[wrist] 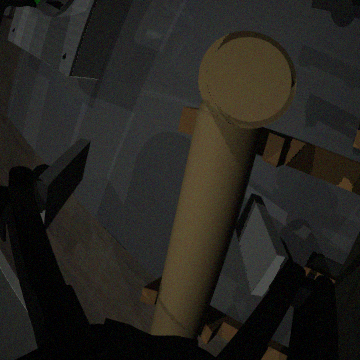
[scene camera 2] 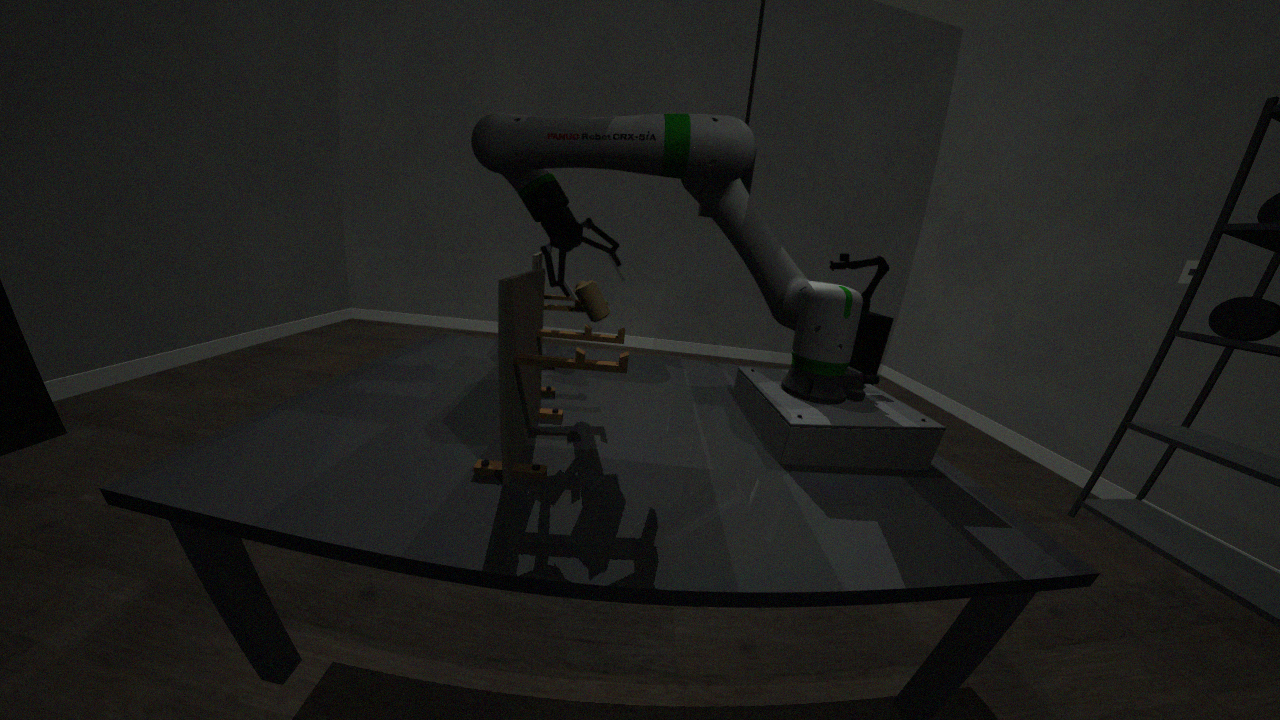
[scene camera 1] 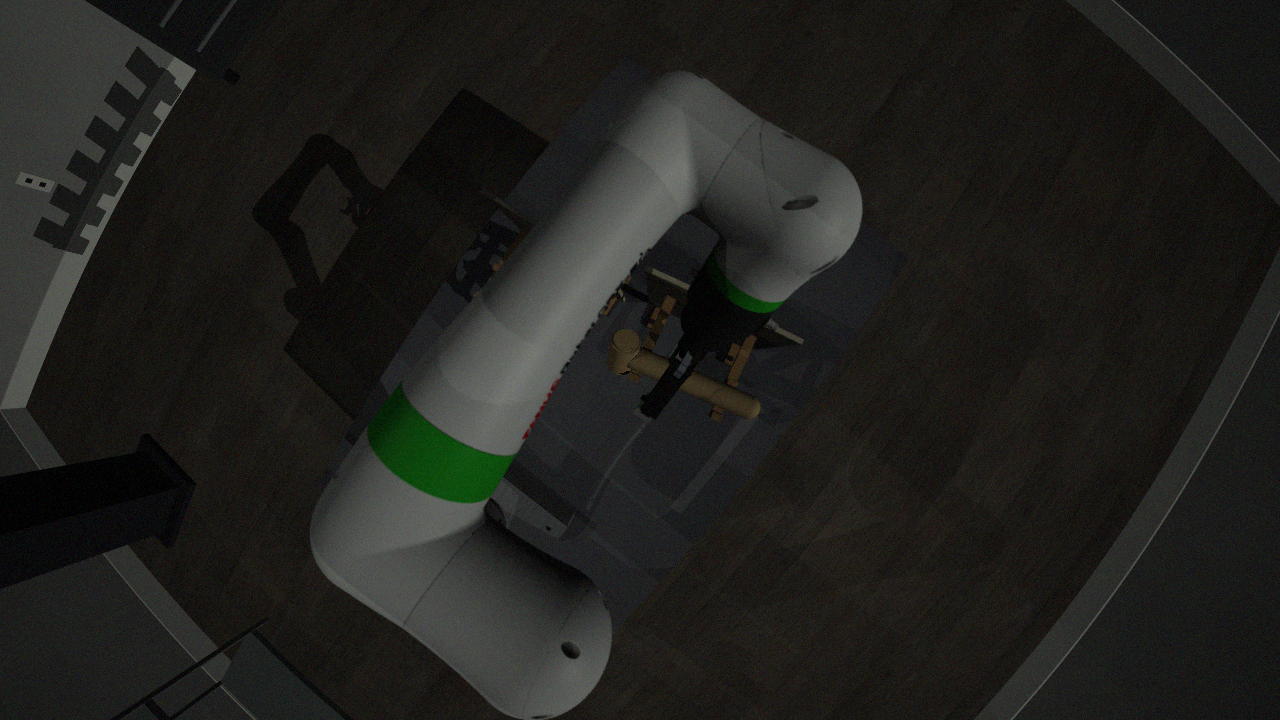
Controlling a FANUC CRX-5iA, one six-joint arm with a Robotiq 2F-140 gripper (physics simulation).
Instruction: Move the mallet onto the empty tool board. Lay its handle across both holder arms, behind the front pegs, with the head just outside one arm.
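Places are measured from the arm's base along level axes (x ahead, y left, z up), in millimetres.
Pixels of known places: gripper, between the fingertips: (wrist: 165, 186) (scene camera 2: 602, 293); arm's base, origin of its link: (scene camera 2: 812, 391).
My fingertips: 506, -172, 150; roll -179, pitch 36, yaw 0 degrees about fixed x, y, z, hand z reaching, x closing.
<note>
For each thing: its middle in the pictures, then the offset to it from my fingertips, as dx, dy, dz. Level surfaces: height alone.
- tan mallet, middle of its body: (wrist: 198, 245) (scene camera 1: 684, 379) (scene camera 2: 587, 294) +37, -30, -8
- nearer tool board, middle of its body: (scene camera 2: 557, 365) +61, +296, -89
- dark table, height of its surface: dz -238
The tan mallet (scene camera 1: 693, 382) (scene camera 2: 591, 301) (wrist: 202, 215) lies with its handle over both wooden holder arms (scene camera 1: 660, 322) (wrist: 325, 167) of the farther tool board (scene camera 1: 787, 334) (scene camera 2: 537, 261). In the wrist view the handle is between the front pegs and the rear blocks; the head is at one end, just outside one arm, its round face turned up. Whether the handle rests fully on both arms is hard to tell. My gripper (scene camera 1: 687, 379) (scene camera 2: 592, 277) (wrist: 165, 186) is open, one finger on each side of the handle, with gaps beside it in the wrist view.
A nearer tool board (scene camera 2: 519, 358) with two holder arms stands on the dark table (scene camera 2: 313, 483); my arm hides much of it in scene camera 1. The robot base block (scene camera 2: 850, 443) is on the right of the table. A shelf rack (scene camera 2: 1172, 313) stands farther right.
</note>
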